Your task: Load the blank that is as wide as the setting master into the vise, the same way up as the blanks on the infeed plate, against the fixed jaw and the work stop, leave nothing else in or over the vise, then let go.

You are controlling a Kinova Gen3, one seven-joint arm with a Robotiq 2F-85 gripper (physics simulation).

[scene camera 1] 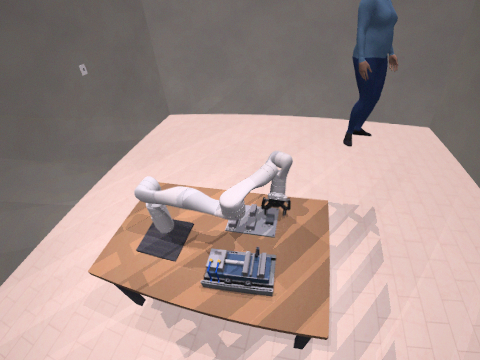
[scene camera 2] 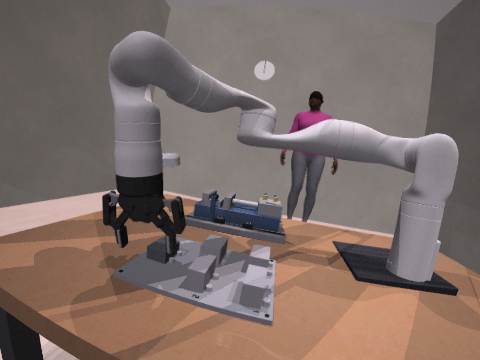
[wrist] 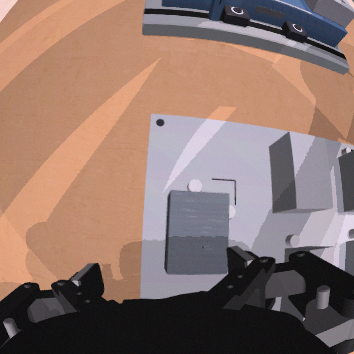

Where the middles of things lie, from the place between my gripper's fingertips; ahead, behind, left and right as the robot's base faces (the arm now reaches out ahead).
Now: the dark setting master point(wrist: 196, 235) 3 cm to the right of my hand, 2 cm behind it and 1 cm below it. Round my hand: grey infeed plate point(scene camera 2: 168, 279) 11 cm behind, 3 cm to the right, 2 cm below.
